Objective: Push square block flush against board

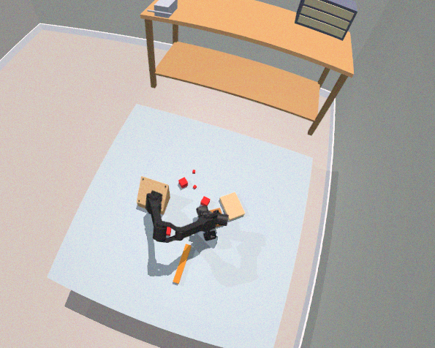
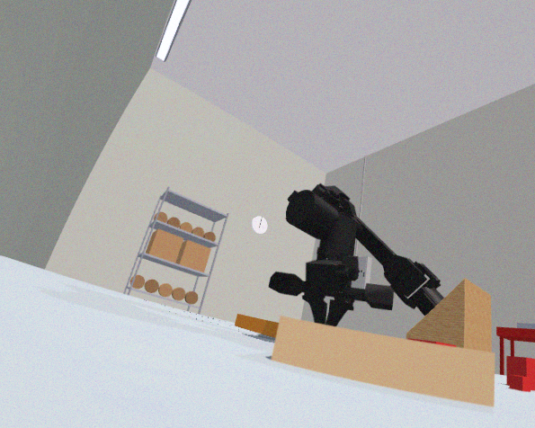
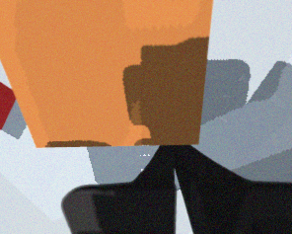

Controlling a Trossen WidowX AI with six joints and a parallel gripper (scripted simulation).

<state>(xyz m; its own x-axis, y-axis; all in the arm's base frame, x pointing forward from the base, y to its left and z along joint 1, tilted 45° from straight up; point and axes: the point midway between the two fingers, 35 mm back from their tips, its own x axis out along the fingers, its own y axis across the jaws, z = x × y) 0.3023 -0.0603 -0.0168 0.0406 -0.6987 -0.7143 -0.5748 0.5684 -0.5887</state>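
The orange square block lies 6 cm to the left of my gripper tip, 3 cm ahead of it and 1 cm above it. Round my gripper tip: orange board 24 cm to the right, 5 cm behind, 1 cm above; then pale tan slab 17 cm to the left, 10 cm ahead, 1 cm above.
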